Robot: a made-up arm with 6 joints. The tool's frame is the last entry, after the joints.
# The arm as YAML. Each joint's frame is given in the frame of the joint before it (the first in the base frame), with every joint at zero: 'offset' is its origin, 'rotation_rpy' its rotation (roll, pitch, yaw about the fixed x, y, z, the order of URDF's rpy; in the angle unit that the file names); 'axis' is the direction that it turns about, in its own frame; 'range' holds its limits. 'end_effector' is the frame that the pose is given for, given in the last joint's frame.
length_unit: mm
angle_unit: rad
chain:
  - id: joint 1
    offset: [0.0, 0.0, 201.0]
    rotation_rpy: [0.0, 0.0, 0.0]
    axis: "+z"
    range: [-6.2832, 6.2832]
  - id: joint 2
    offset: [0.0, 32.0, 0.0]
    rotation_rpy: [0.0, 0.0, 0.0]
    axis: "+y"
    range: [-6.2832, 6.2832]
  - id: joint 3
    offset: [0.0, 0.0, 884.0]
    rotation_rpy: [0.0, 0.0, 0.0]
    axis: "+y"
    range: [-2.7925, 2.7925]
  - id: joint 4
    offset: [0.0, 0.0, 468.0]
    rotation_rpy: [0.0, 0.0, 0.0]
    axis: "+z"
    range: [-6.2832, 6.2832]
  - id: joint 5
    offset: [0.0, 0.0, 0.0]
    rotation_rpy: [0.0, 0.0, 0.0]
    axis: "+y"
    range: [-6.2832, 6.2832]
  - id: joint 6
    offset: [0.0, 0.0, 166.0]
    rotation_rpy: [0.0, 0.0, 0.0]
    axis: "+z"
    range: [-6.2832, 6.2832]
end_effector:
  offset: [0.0, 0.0, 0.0]
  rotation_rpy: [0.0, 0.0, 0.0]
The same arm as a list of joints. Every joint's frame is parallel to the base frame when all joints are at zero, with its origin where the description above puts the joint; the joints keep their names.
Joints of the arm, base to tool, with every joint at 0 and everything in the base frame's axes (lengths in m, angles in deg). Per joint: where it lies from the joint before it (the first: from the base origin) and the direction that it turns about. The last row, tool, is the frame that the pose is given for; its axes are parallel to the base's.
joint 1: origin 0.0000 0.0000 0.2010 axis 0 0 1
joint 2: origin 0.0000 0.0320 0.0000 axis 0 1 0
joint 3: origin 0.0000 0.0000 0.8840 axis 0 1 0
joint 4: origin 0.0000 0.0000 0.4680 axis 0 0 1
joint 5: origin 0.0000 0.0000 0.0000 axis 0 1 0
joint 6: origin 0.0000 0.0000 0.1660 axis 0 0 1
tool: origin 0.0000 0.0000 0.0000
Joint limits (deg, base to tool): -360.00..360.00 -360.00..360.00 -160.00..160.00 -360.00..360.00 -360.00..360.00 -360.00..360.00

